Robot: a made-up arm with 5 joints. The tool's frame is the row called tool. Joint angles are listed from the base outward.
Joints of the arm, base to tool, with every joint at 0 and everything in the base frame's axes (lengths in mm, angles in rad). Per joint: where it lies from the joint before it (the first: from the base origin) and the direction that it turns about. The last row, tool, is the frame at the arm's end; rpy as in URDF.
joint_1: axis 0 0 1 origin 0 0 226.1
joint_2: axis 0 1 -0.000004 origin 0 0 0
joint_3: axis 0 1 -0.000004 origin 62.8 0 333.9
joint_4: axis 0 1 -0.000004 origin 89.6 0 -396.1
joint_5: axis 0 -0.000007 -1 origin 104.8 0 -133.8
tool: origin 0 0 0 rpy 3.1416 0 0
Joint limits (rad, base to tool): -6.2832..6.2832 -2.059..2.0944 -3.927..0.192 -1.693..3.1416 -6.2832..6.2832
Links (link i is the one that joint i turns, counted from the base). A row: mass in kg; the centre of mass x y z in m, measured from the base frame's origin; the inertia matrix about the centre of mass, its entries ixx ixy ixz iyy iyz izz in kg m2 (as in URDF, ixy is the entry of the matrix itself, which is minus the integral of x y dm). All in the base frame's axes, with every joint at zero. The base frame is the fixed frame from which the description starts. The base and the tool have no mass.
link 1: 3.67; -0.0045 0.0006 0.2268; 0.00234 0 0 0.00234 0 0.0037
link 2: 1.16; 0.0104 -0.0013 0.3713; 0.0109 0 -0.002 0.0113 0 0.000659
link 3: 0.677; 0.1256 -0.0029 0.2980; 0.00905 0 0.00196 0.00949 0 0.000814
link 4: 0.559; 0.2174 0.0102 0.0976; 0.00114 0 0.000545 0.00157 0 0.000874
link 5: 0.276; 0.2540 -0.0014 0.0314; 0.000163 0 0 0.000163 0 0.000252
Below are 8 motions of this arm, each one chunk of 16 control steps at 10 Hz.
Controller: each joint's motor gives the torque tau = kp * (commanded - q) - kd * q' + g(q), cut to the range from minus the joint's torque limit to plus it. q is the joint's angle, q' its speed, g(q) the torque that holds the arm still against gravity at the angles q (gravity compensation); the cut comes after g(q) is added. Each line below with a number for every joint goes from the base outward.
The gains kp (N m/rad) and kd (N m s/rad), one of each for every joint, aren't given. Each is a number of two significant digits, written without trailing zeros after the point. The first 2 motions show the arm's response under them.
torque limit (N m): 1.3 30 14 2.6 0.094
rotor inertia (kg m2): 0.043 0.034 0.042 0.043 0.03
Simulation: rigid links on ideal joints. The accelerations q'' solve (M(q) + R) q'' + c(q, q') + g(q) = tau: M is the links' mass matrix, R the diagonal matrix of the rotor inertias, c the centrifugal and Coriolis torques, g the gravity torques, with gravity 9.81 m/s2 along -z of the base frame. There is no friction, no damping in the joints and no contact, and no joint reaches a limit. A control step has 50 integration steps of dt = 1/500 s. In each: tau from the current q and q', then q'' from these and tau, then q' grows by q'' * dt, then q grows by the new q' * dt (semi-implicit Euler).
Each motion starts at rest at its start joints. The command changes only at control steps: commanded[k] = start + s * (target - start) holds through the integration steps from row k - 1 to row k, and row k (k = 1, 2, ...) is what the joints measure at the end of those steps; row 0 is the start. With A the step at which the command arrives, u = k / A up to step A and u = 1 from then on. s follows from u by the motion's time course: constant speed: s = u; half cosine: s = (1 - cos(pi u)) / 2; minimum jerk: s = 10 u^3 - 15 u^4 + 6 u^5; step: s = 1 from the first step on.
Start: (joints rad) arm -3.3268 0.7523 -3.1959 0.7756 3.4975
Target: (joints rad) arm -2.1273 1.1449 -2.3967 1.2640 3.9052
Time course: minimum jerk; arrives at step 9
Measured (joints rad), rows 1 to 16:
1: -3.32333 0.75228 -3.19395 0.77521 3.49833
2: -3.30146 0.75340 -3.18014 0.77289 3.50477
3: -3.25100 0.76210 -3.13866 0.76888 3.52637
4: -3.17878 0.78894 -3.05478 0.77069 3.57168
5: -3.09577 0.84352 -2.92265 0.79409 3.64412
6: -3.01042 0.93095 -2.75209 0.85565 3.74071
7: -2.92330 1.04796 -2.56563 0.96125 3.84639
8: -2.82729 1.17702 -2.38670 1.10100 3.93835
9: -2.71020 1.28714 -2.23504 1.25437 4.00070
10: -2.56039 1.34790 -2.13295 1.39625 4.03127
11: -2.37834 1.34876 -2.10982 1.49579 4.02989
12: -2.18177 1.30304 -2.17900 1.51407 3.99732
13: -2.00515 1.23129 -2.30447 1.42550 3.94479
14: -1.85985 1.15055 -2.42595 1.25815 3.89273
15: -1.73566 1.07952 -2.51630 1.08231 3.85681
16: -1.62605 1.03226 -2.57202 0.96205 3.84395
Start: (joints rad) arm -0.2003 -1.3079 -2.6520 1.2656 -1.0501
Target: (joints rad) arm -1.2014 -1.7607 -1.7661 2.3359 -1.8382
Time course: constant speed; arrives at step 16
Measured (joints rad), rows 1 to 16:
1: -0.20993 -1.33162 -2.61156 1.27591 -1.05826
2: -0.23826 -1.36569 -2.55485 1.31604 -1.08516
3: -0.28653 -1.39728 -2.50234 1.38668 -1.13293
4: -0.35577 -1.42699 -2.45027 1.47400 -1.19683
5: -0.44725 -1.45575 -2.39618 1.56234 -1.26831
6: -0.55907 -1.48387 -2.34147 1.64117 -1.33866
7: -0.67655 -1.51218 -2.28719 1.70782 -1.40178
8: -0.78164 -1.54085 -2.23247 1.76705 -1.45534
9: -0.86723 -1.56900 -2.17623 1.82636 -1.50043
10: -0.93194 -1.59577 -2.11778 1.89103 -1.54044
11: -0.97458 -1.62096 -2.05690 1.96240 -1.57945
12: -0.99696 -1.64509 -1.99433 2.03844 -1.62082
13: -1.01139 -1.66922 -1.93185 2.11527 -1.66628
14: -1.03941 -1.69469 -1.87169 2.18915 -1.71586
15: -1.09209 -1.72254 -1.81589 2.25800 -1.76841
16: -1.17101 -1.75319 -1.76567 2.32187 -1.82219
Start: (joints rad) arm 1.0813 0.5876 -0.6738 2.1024 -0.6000
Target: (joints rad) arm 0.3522 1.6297 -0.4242 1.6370 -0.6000
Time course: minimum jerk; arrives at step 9
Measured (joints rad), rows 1 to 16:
1: 1.07714 0.59443 -0.67524 2.10318 -0.59994
2: 1.04718 0.63924 -0.68240 2.10508 -0.59955
3: 0.96941 0.75498 -0.69178 2.09459 -0.59864
4: 0.82795 0.94269 -0.69086 2.04235 -0.59739
5: 0.62023 1.16996 -0.66627 1.92307 -0.59655
6: 0.40714 1.39056 -0.60550 1.74067 -0.59737
7: 0.27711 1.56367 -0.50803 1.54334 -0.60024
8: 0.26547 1.65601 -0.39963 1.41615 -0.60395
9: 0.34823 1.66755 -0.32349 1.42283 -0.60665
10: 0.39364 1.64945 -0.31192 1.54204 -0.60683
11: 0.36425 1.63725 -0.35385 1.68579 -0.60456
12: 0.33496 1.62964 -0.41141 1.77330 -0.60130
13: 0.34297 1.62318 -0.45303 1.77679 -0.59841
14: 0.35820 1.62074 -0.46635 1.71669 -0.59655
15: 0.35755 1.62366 -0.45679 1.63605 -0.59606
16: 0.35051 1.62879 -0.43784 1.57553 -0.59695

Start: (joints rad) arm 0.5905 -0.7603 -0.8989 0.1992 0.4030
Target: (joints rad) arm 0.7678 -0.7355 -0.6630 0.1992 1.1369
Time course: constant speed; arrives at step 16
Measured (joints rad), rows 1 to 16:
1: 0.59697 -0.76121 -0.89496 0.19689 0.41047
2: 0.61200 -0.76201 -0.88434 0.19112 0.43532
3: 0.62779 -0.76086 -0.86855 0.18487 0.47972
4: 0.63909 -0.75769 -0.84976 0.18221 0.53928
5: 0.64757 -0.75374 -0.82979 0.18535 0.60597
6: 0.65704 -0.75014 -0.81015 0.19335 0.67157
7: 0.66870 -0.74737 -0.79194 0.20295 0.73029
8: 0.68110 -0.74542 -0.77568 0.21045 0.77989
9: 0.69267 -0.74412 -0.76129 0.21347 0.82153
10: 0.70329 -0.74325 -0.74826 0.21167 0.85850
11: 0.71379 -0.74259 -0.73594 0.20649 0.89471
12: 0.72480 -0.74190 -0.72365 0.20018 0.93331
13: 0.73619 -0.74100 -0.71081 0.19489 0.97595
14: 0.74751 -0.73977 -0.69706 0.19191 1.02262
15: 0.75856 -0.73817 -0.68229 0.19158 1.07207
16: 0.76946 -0.73627 -0.66664 0.19340 1.12250

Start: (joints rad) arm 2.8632 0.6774 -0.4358 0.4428 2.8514
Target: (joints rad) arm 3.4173 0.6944 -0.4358 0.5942 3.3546
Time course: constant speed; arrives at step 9
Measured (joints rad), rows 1 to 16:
1: 2.89620 0.67831 -0.43705 0.44625 2.86094
2: 2.97647 0.68006 -0.44068 0.45663 2.89201
3: 3.06832 0.68159 -0.44564 0.47271 2.94640
4: 3.13774 0.68269 -0.44843 0.49125 3.01847
5: 3.18598 0.68428 -0.44723 0.51029 3.09883
6: 3.23454 0.68690 -0.44331 0.52988 3.17811
7: 3.29643 0.69001 -0.43907 0.55059 3.24953
8: 3.36621 0.69277 -0.43630 0.57199 3.31020
9: 3.43227 0.69486 -0.43538 0.59266 3.36124
10: 3.45643 0.69552 -0.43425 0.60768 3.39699
11: 3.43066 0.69538 -0.43223 0.61325 3.41025
12: 3.40169 0.69532 -0.43133 0.61071 3.40306
13: 3.40065 0.69518 -0.43203 0.60377 3.38307
14: 3.41709 0.69483 -0.43401 0.59624 3.35951
15: 3.42700 0.69432 -0.43646 0.59056 3.34027
16: 3.42301 0.69384 -0.43841 0.58756 3.33012

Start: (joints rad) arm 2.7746 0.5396 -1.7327 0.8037 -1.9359
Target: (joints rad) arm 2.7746 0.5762 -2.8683 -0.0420 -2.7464
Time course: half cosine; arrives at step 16
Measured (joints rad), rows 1 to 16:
1: 2.77460 0.54159 -1.73694 0.80357 -1.93716
2: 2.77461 0.54843 -1.75391 0.80113 -1.94382
3: 2.77461 0.55952 -1.78921 0.79073 -1.96188
4: 2.77459 0.57167 -1.84461 0.76550 -1.99654
5: 2.77456 0.58216 -1.92070 0.72024 -2.05024
6: 2.77451 0.58933 -2.01656 0.65302 -2.12200
7: 2.77443 0.59200 -2.12879 0.56582 -2.20788
8: 2.77433 0.58936 -2.25199 0.46424 -2.30187
9: 2.77424 0.58149 -2.38019 0.35599 -2.39740
10: 2.77420 0.56955 -2.50756 0.24849 -2.48856
11: 2.77428 0.55560 -2.62832 0.14729 -2.57081
12: 2.77451 0.54212 -2.73657 0.05599 -2.64121
13: 2.77485 0.53138 -2.82653 -0.02269 -2.69813
14: 2.77518 0.52497 -2.89311 -0.08574 -2.74081
15: 2.77531 0.52340 -2.93261 -0.12938 -2.76881
16: 2.77519 0.52608 -2.94337 -0.14962 -2.78177

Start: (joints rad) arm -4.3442 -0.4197 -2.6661 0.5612 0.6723
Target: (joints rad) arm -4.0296 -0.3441 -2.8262 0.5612 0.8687
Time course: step
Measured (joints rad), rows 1 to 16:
1: -4.26449 -0.35403 -2.78333 0.57013 0.68771
2: -4.04473 -0.33267 -2.83575 0.57278 0.73348
3: -3.90779 -0.34846 -2.83598 0.56602 0.80541
4: -3.91914 -0.35767 -2.84296 0.55335 0.87906
5: -4.03368 -0.36172 -2.85076 0.53867 0.93127
6: -4.07777 -0.36321 -2.85343 0.52739 0.95227
7: -4.03479 -0.36104 -2.85062 0.52353 0.94294
8: -4.00853 -0.35640 -2.84407 0.52819 0.91323
9: -4.02504 -0.35034 -2.83530 0.53986 0.87738
10: -4.03825 -0.34401 -2.82596 0.55523 0.84786
11: -4.03159 -0.33839 -2.81778 0.57026 0.83209
12: -4.02633 -0.33442 -2.81210 0.58147 0.83150
13: -4.02918 -0.33265 -2.80958 0.58698 0.84246
14: -4.03092 -0.33316 -2.81032 0.58662 0.85870
15: -4.02976 -0.33558 -2.81386 0.58148 0.87390
16: -4.02918 -0.33930 -2.81928 0.57332 0.88367

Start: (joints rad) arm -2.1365 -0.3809 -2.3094 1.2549 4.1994
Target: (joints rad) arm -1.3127 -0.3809 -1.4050 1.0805 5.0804
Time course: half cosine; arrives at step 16
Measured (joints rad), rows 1 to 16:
1: -2.12909 -0.38262 -2.30527 1.25337 4.20082
2: -2.10431 -0.38784 -2.29004 1.24716 4.20822
3: -2.06310 -0.39511 -2.26027 1.23412 4.22810
4: -2.01020 -0.40158 -2.21494 1.21438 4.26602
5: -1.94727 -0.40503 -2.15357 1.19022 4.32459
6: -1.87620 -0.40419 -2.07681 1.16533 4.40268
7: -1.79986 -0.39874 -1.98688 1.14369 4.49588
8: -1.72088 -0.38940 -1.88743 1.12831 4.59765
9: -1.64127 -0.37783 -1.78322 1.12050 4.70095
10: -1.56301 -0.36631 -1.67984 1.11975 4.79947
11: -1.48856 -0.35722 -1.58342 1.12412 4.88846
12: -1.42119 -0.35231 -1.50002 1.13078 4.96483
13: -1.36493 -0.35206 -1.43481 1.13658 5.02686
14: -1.32379 -0.35550 -1.39105 1.13865 5.07364
15: -1.30056 -0.36077 -1.36941 1.13515 5.10460
16: -1.29590 -0.36595 -1.36819 1.12616 5.11917

